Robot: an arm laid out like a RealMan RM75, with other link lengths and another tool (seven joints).
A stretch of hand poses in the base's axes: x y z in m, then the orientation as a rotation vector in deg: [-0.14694 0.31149 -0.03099 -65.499 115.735 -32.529]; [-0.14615 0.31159 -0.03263 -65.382 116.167 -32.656]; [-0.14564 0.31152 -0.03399 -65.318 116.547 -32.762]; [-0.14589 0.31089 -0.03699 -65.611 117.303 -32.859]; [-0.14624 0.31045 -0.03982 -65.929 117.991 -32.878]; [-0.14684 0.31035 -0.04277 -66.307 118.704 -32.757]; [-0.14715 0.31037 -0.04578 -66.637 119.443 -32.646]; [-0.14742 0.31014 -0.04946 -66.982 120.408 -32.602]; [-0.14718 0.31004 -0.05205 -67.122 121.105 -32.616]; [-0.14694 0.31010 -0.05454 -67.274 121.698 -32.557]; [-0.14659 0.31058 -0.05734 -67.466 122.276 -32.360]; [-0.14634 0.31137 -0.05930 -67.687 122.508 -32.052]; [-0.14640 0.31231 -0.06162 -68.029 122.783 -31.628]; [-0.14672 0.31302 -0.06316 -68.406 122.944 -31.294]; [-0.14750 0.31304 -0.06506 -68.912 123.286 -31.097]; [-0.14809 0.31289 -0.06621 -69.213 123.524 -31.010]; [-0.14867 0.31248 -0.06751 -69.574 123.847 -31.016]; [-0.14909 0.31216 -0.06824 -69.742 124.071 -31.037]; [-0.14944 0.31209 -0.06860 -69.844 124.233 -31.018]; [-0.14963 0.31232 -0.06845 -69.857 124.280 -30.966]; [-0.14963 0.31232 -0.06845 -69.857 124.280 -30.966]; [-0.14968 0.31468 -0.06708 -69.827 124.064 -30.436]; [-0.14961 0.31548 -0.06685 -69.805 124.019 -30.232]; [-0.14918 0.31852 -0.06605 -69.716 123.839 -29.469]
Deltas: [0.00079 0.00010 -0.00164 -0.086 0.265 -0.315]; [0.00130 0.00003 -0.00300 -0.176 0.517 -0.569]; [0.00105 -0.00060 -0.00600 -0.464 1.234 -0.814]; [0.00070 -0.00104 -0.00883 -0.702 1.924 -0.987]; [0.00010 -0.00114 -0.01178 -0.875 2.690 -1.096]; [-0.00021 -0.00112 -0.01479 -1.038 3.451 -1.246]; [-0.00048 -0.00135 -0.01847 -1.283 4.386 -1.519]; [-0.00024 -0.00145 -0.02106 -1.444 5.002 -1.788]; [0.00000 -0.00139 -0.02355 -1.548 5.556 -1.977]; [0.00035 -0.00091 -0.02635 -1.575 6.143 -2.094]; [0.00060 -0.00012 -0.02831 -1.496 6.490 -1.994]; [0.00054 0.00082 -0.03063 -1.399 6.950 -1.816]; [0.00022 0.00153 -0.03217 -1.364 7.318 -1.595]; [-0.00056 0.00155 -0.03407 -1.503 7.861 -1.439]; [-0.00115 0.00140 -0.03522 -1.612 8.205 -1.373]; [-0.00173 0.00099 -0.03652 -1.821 8.624 -1.347]; [-0.00215 0.00067 -0.03725 -1.940 8.874 -1.377]; [-0.00250 0.00060 -0.03761 -1.995 9.053 -1.397]; [-0.00269 0.00083 -0.03746 -1.973 9.107 -1.397]; [-0.00269 0.00083 -0.03746 -1.973 9.107 -1.397]; [-0.00274 0.00319 -0.03609 -1.577 9.032 -1.142]; [-0.00267 0.00399 -0.03586 -1.425 9.029 -1.067]; [-0.00224 0.00703 -0.03506 -0.852 9.008 -0.786]
